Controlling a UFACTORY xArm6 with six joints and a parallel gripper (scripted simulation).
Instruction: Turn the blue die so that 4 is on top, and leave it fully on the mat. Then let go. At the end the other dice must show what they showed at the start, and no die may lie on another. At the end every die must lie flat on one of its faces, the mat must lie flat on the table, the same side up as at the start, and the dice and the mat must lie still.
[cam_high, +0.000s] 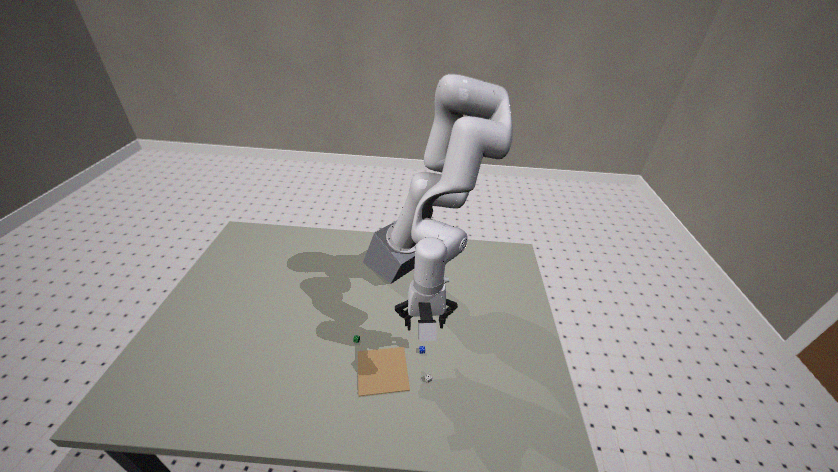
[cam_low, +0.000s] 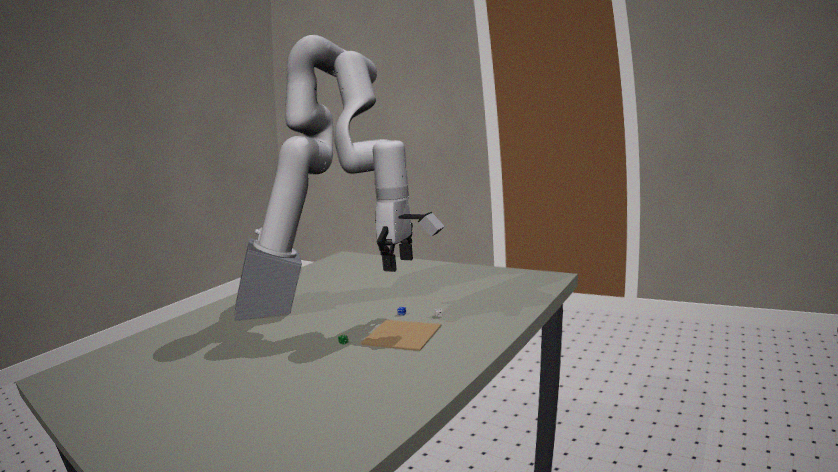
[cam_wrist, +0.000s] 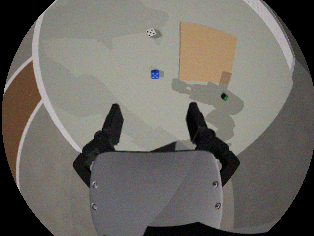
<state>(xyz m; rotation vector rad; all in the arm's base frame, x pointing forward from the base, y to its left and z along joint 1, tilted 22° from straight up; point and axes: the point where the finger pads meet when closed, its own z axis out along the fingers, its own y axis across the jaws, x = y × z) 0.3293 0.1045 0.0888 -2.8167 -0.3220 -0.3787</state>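
Right now my hand is 130 mm above the blue die. Also, from my hand: white die: 130 mm below, 90 mm ahead, 30 mm to the left; tan mat: 130 mm below, 100 mm to the right, 80 mm ahead; green die: 210 mm to the right, 130 mm below.
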